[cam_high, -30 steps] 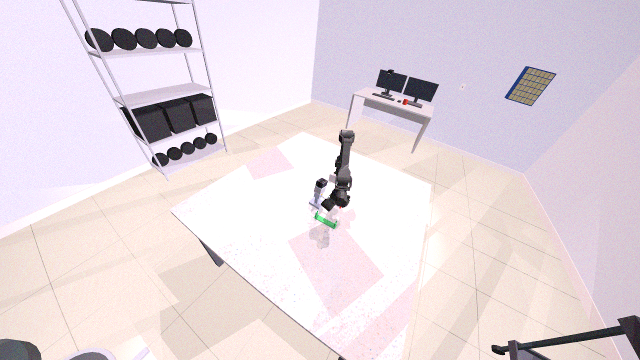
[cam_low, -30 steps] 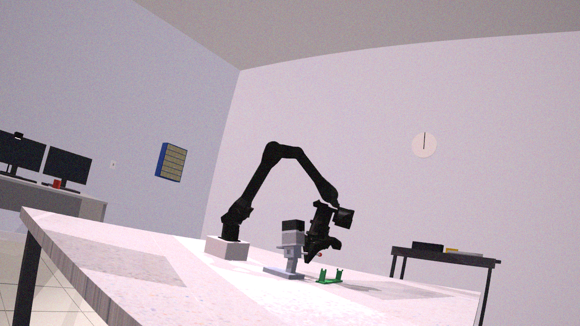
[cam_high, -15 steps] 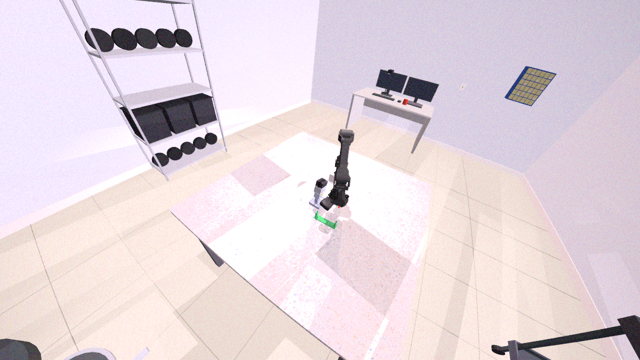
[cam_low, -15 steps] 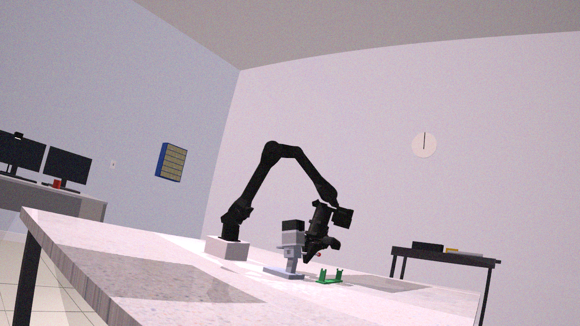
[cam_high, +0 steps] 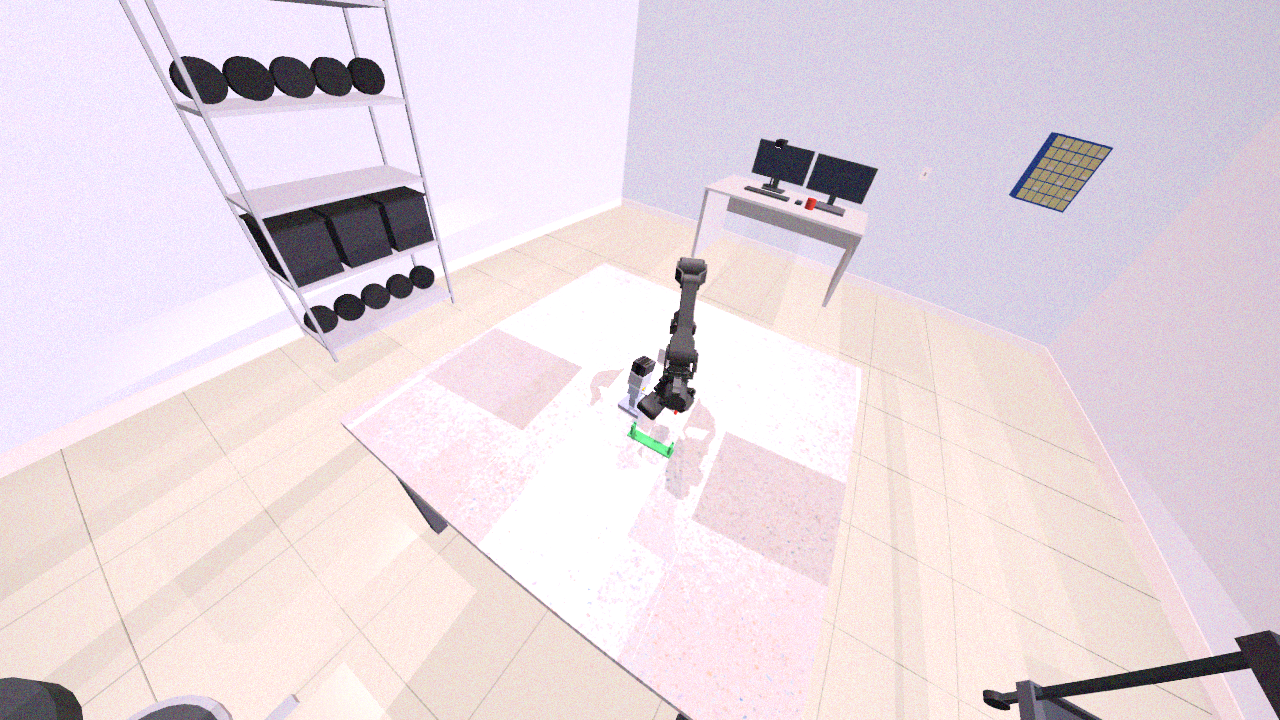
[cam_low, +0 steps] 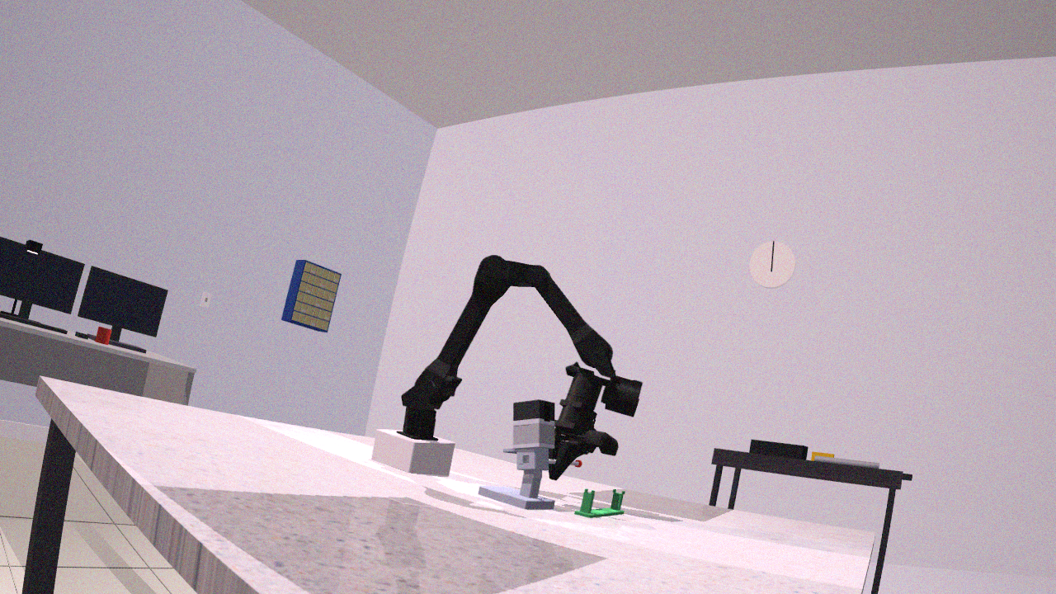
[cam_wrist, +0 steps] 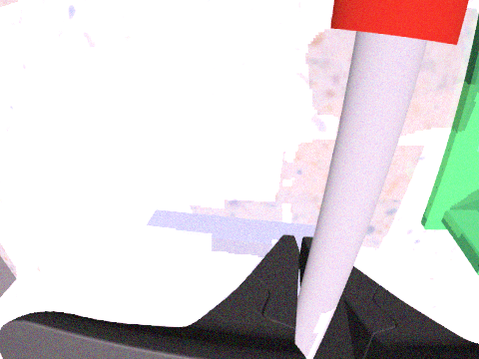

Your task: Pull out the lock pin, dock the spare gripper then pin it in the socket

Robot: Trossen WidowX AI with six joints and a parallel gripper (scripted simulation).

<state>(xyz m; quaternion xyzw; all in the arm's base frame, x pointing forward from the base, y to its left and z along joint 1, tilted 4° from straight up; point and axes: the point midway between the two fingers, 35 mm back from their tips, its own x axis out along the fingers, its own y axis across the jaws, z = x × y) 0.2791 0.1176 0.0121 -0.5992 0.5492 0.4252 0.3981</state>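
Right now my gripper tip is 70 mm to the left of the grey mount and 10 mm past it. Round my gripper tip: spare gripper: 80 mm above, 70 mm to the right; then cradle: 80 mm ahead, 60 mm to the left, 20 mm below.
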